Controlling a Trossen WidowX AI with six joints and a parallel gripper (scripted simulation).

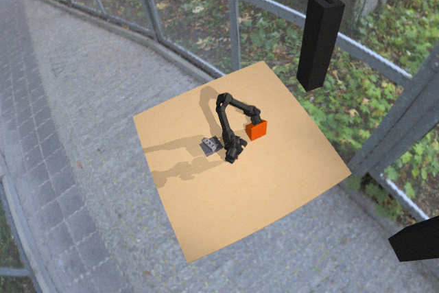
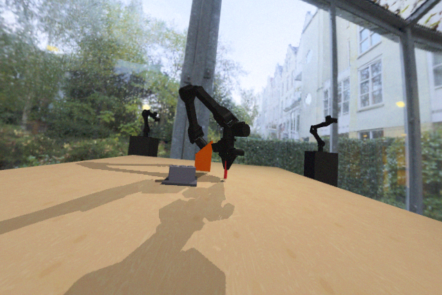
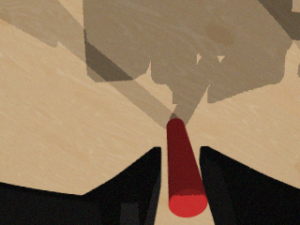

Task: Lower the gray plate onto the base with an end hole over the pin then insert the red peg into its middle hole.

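My gripper tip is 150 mm short of the gray plate and 170 mm to the left of it. Round my gripper tip: dark flat base: 140 mm ahead, 150 mm to the right, 30 mm below; red peg: right at my gripper tip.
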